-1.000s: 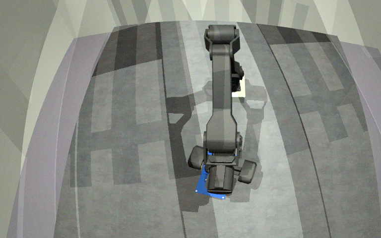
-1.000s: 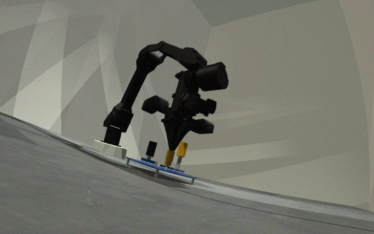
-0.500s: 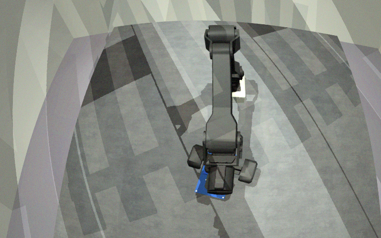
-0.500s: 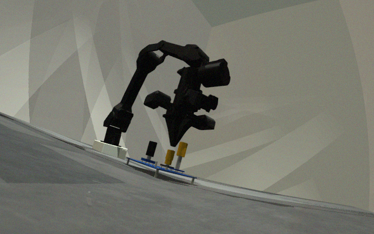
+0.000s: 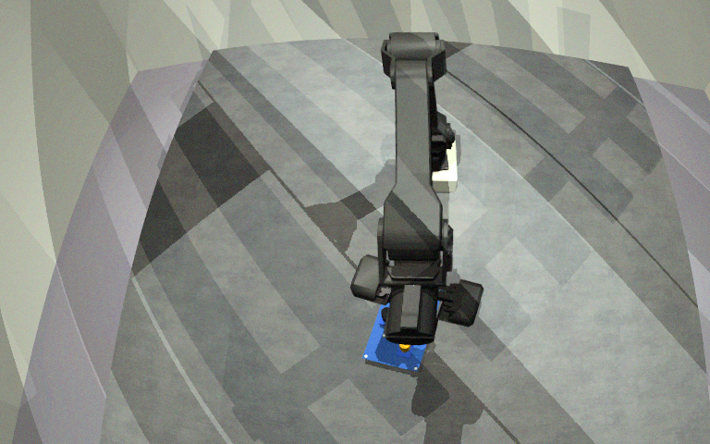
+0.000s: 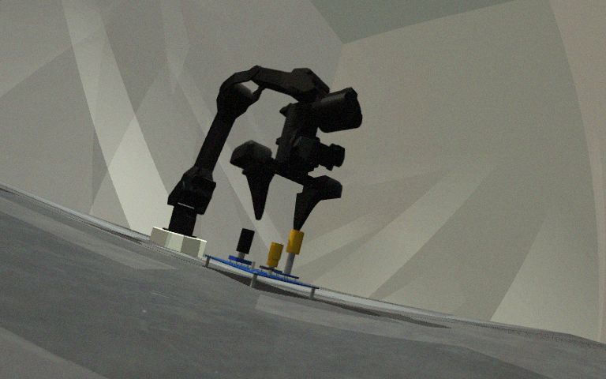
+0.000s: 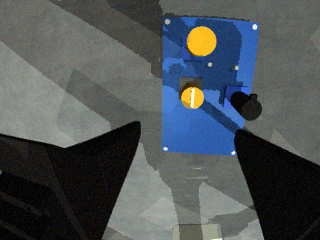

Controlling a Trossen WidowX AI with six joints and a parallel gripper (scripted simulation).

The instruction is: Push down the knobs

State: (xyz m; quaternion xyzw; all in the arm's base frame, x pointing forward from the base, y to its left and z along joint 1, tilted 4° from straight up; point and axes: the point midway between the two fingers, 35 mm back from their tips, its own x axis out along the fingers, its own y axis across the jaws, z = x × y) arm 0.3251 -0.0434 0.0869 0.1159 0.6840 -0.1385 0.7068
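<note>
Right now the yellow knob is 4 cm below my gripper tip, 1 cm to the right of it and 1 cm ahead of it. From my gripper tip the other things lie so: black knob 5 cm to the right, 4 cm below.
</note>
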